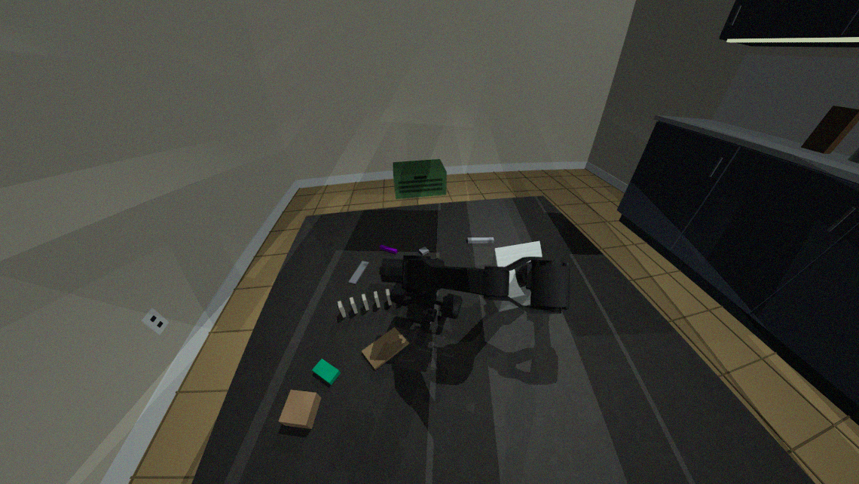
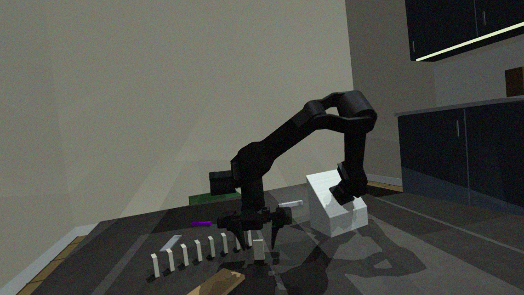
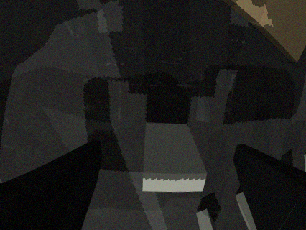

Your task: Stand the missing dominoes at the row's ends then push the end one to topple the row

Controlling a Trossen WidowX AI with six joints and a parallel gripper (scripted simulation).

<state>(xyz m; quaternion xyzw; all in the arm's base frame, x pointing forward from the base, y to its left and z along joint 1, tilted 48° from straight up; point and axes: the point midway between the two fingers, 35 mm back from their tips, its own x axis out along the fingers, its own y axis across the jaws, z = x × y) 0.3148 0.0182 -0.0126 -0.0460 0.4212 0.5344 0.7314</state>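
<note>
Right now the tan flat board is 130 mm ahead of my gripper tip, 50 mm to the left of it and 20 mm below it. Round my gripper tip: green block: 290 mm ahead, 80 mm to the left, 20 mm below; then grey slab: 270 mm to the right, 180 mm ahead, 20 mm below; then small grey block: 310 mm to the right, 70 mm behind, 20 mm below.
</note>
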